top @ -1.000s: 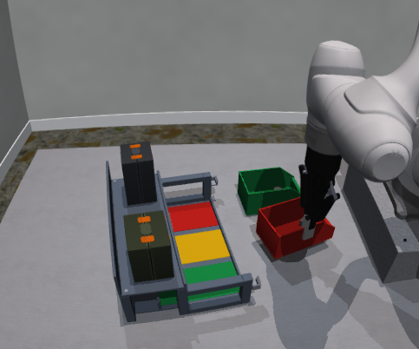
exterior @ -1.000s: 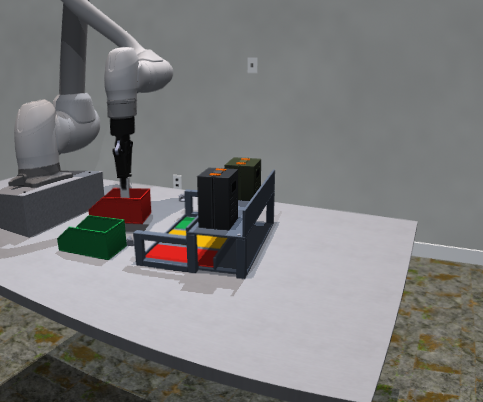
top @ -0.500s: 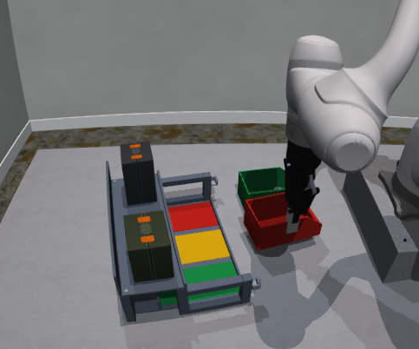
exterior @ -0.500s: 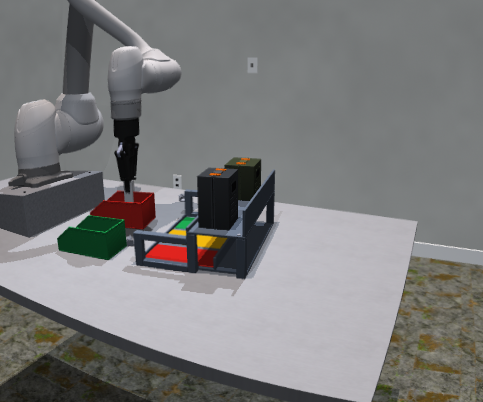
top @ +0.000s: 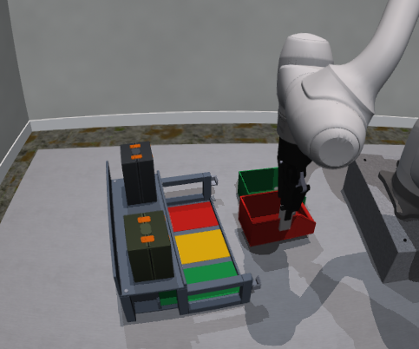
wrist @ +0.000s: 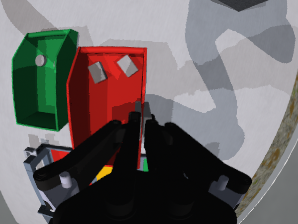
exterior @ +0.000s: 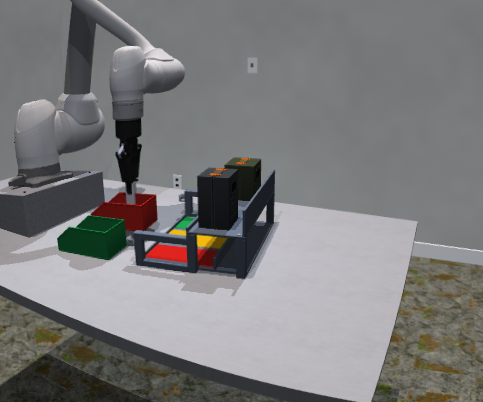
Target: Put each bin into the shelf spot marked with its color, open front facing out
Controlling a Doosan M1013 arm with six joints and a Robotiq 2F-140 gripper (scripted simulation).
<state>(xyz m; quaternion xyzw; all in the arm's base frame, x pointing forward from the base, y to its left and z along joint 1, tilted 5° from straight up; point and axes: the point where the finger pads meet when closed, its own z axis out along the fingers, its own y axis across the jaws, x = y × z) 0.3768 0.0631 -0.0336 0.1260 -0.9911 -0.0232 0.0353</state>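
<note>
Right now the red bin is 50 mm to the right of my hand, 40 mm below it and 10 mm ahead of it. The rest, counted from my hand: green bin: 190 mm to the right, 70 mm below.
</note>
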